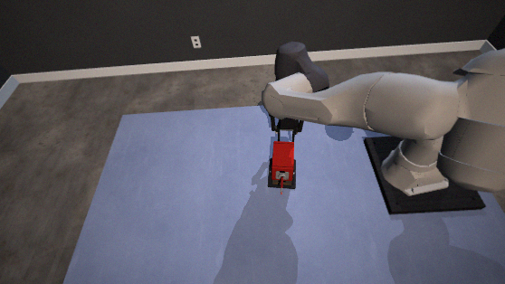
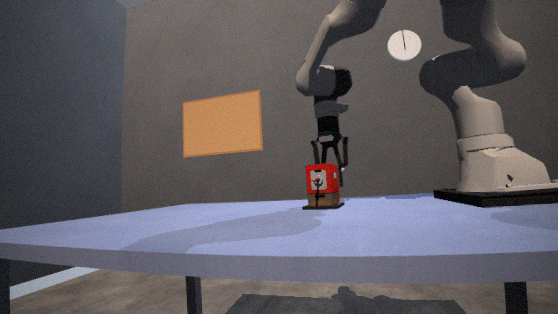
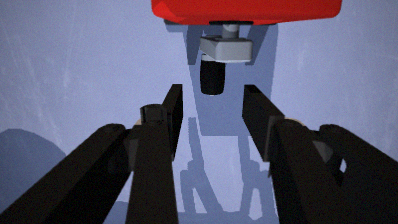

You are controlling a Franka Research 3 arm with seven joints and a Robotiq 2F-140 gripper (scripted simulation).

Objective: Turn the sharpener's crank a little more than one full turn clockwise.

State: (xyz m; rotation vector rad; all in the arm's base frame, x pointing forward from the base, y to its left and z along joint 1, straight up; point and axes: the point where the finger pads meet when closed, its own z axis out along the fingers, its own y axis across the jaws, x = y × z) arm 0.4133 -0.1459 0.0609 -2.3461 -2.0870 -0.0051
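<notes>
Right now the crank is 40 mm below my hand and 20 mm to the left of it.
</notes>
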